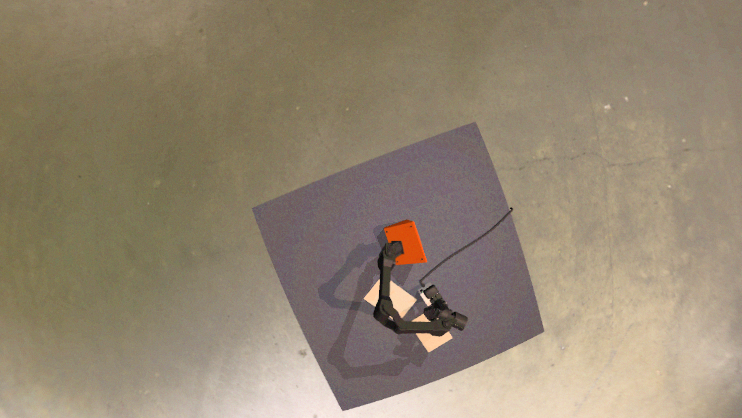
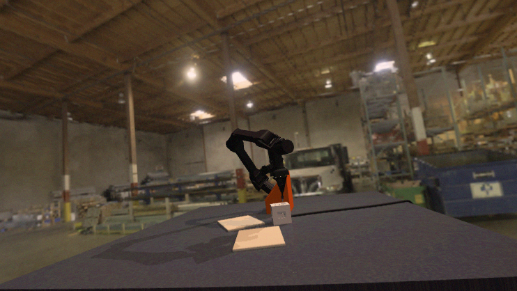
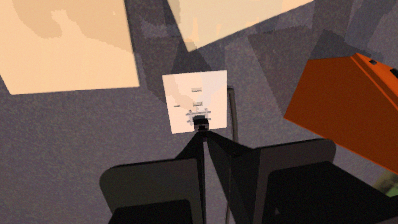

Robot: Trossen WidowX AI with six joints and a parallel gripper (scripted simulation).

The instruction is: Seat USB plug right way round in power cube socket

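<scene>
Right now my gripper tip is 20 mm above the black USB plug.
</scene>
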